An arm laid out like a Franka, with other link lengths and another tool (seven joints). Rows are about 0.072 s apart.
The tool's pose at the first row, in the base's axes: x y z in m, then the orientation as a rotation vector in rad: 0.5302, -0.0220, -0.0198, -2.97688, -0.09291, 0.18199
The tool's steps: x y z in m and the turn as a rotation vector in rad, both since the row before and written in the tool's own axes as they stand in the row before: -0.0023, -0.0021, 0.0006, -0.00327, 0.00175, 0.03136; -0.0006, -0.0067, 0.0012, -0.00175, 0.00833, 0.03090; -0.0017, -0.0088, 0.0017, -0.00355, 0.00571, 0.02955; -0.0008, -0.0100, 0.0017, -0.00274, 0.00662, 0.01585; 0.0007, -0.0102, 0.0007, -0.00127, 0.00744, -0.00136; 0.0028, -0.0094, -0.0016, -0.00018, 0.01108, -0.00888; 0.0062, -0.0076, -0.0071, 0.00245, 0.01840, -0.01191
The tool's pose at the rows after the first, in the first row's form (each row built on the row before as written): 0.5277, -0.0200, -0.0198, -2.98304, -0.04638, 0.18319; 0.5268, -0.0132, -0.0199, -2.98746, 0.00050, 0.17441; 0.5250, -0.0043, -0.0201, -2.99270, 0.04504, 0.16943; 0.5244, 0.0059, -0.0203, -2.99642, 0.06931, 0.16147; 0.5256, 0.0161, -0.0197, -2.99840, 0.06798, 0.15028; 0.5290, 0.0251, -0.0171, -2.99947, 0.05581, 0.13275; 0.5361, 0.0314, -0.0096, -2.99824, 0.03999, 0.10376
